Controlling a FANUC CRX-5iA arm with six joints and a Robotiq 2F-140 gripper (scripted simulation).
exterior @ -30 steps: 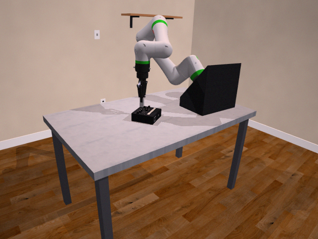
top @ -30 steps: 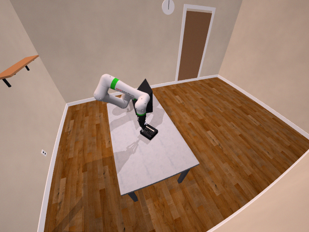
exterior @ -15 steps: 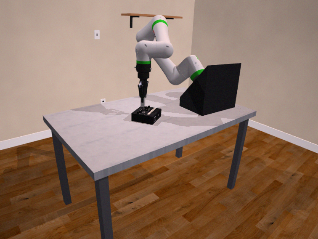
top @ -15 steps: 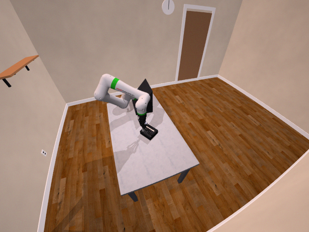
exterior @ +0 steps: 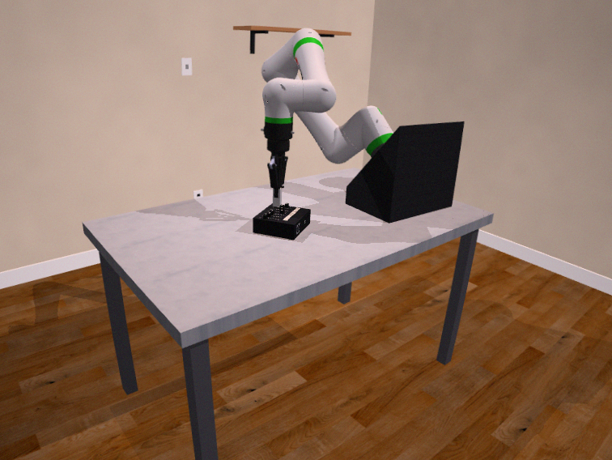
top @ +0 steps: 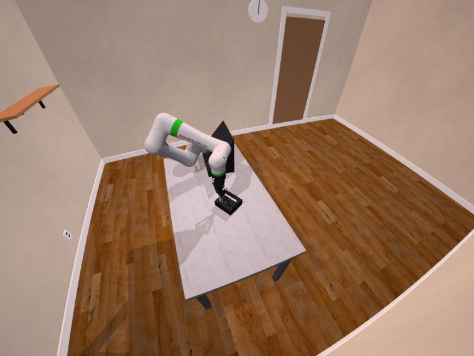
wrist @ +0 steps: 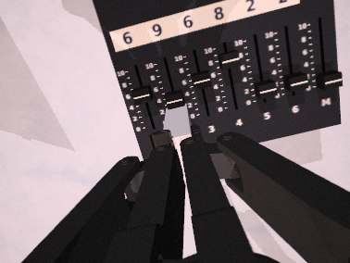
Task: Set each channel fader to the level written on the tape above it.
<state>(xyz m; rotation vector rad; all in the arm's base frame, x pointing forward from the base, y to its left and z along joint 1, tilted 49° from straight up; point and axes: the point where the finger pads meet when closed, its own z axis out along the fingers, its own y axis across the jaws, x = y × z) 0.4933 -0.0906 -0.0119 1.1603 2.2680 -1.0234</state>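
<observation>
Now: hand 30 mm past the channel 1 fader cap, 10 mm to the right of it and 30 mm above it. Round my hand: master fader cap 90 mm ahead, 70 mm to the left, 30 mm below.
</observation>
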